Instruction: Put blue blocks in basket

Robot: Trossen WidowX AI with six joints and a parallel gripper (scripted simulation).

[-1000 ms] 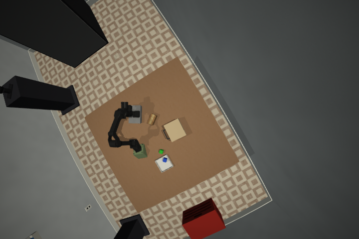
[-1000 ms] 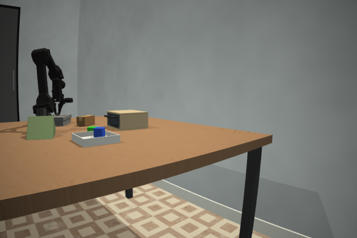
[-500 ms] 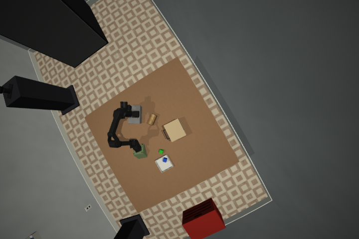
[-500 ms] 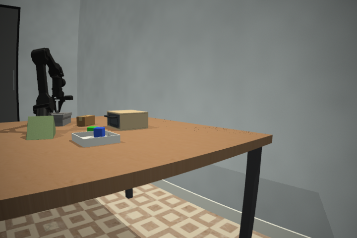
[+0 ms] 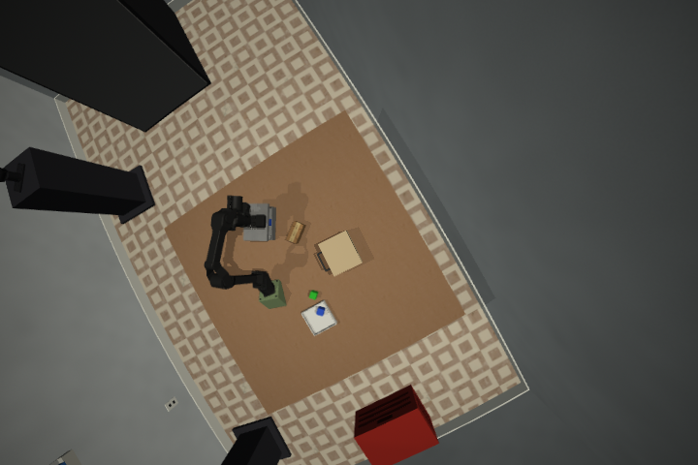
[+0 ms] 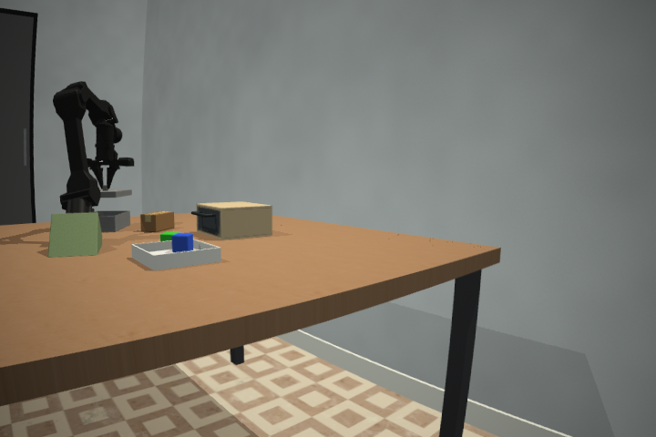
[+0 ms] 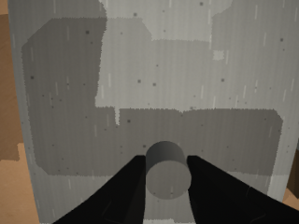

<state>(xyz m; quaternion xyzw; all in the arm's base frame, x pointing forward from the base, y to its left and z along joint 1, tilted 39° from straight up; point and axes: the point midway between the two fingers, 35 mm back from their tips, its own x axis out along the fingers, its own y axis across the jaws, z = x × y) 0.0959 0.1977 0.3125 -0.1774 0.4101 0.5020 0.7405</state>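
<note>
The brown box is 15 cm ahead of my hand, 13 cm below it and 12 cm to the right of it. Also, from my hand: grey lidded box 4 cm below; then white basket 60 cm to the right, 15 cm below, 6 cm ahead; then tan drawer unit 33 cm ahead, 32 cm to the right, 12 cm below.
</note>
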